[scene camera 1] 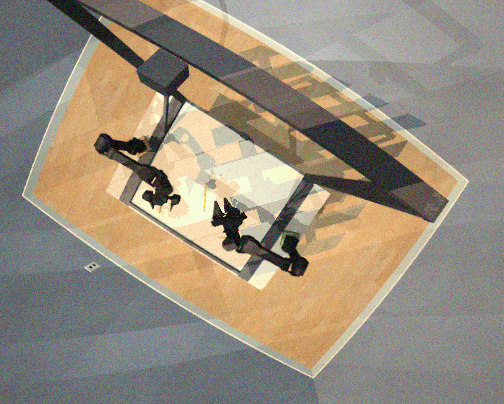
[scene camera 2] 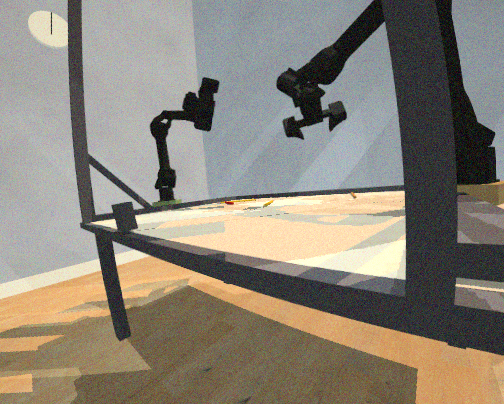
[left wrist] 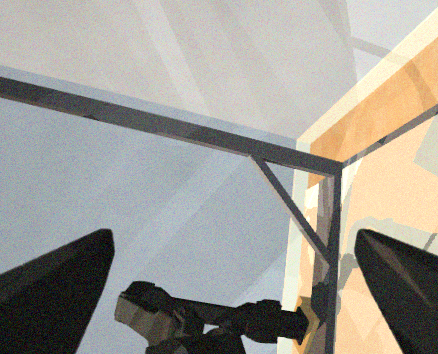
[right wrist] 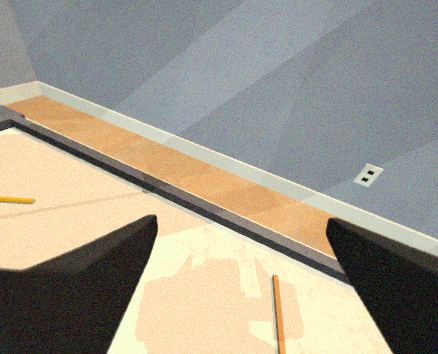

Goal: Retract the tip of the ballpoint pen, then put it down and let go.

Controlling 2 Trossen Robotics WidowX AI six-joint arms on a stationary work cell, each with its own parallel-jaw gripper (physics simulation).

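Frame: origin at the left arm's base, x ahead, y left, z up, level; millimetres.
Where they show: left gripper, fingertip midpoint: (scene camera 1: 220, 199) (scene camera 2: 206, 95) (left wrist: 235, 241); right gripper, fingertip midpoint: (scene camera 1: 162, 210) (scene camera 2: 316, 134) (right wrist: 241, 224); left arm's base at its link origin: (scene camera 1: 290, 240) (scene camera 2: 167, 200); right arm's base at its link origin: (scene camera 1: 140, 146) (scene camera 2: 472, 183) (left wrist: 300, 325).
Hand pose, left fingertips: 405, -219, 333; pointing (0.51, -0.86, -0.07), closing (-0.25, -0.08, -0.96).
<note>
Things, the pixels of their top centre, and the offset from my left fingertips, as dx, dy, dz. Level surfaces: height alone.
- orange stick-shaped thing at its top centre: (right wrist: 282, 347) (scene camera 2: 353, 194) +424, +144, -365
- pale table top at its surface level: dz -372
- thin yellow stick at its top centre: (scene camera 1: 205, 196) +153, +67, -363
- short yellow piece at its top centre: (scene camera 1: 232, 238) -62, +292, -365
- red thing at its top centre: (scene camera 2: 229, 201) -48, +186, -360
An orange stick-shaped thing (right wrist: 279, 316) (scene camera 2: 353, 195) lies on the pale table top (right wrist: 75, 175) (scene camera 2: 300, 245); an orange bit of it shows under the right gripper in scene camera 1. A thin yellow stick (scene camera 1: 205, 197) lies near the table's middle. A short yellow piece (scene camera 1: 222, 237) (right wrist: 17, 200) lies below the left gripper in scene camera 1. I cannot tell which is the ballpoint pen, nor see a tip. My right gripper (scene camera 1: 161, 204) (scene camera 2: 316, 132) (right wrist: 241, 224) is open and empty, above the orange stick. My left gripper (scene camera 1: 221, 204) (scene camera 2: 208, 104) (left wrist: 235, 241) is open and empty, raised above the table.
A red thing (scene camera 2: 229, 203) and a yellow piece (scene camera 2: 268, 203) lie on the table in scene camera 2. A dark frame beam (scene camera 1: 280, 100) (left wrist: 150, 122) and a dark post (scene camera 2: 422, 150) stand around the table. The right arm (left wrist: 220, 310) shows beyond the left fingers.
</note>
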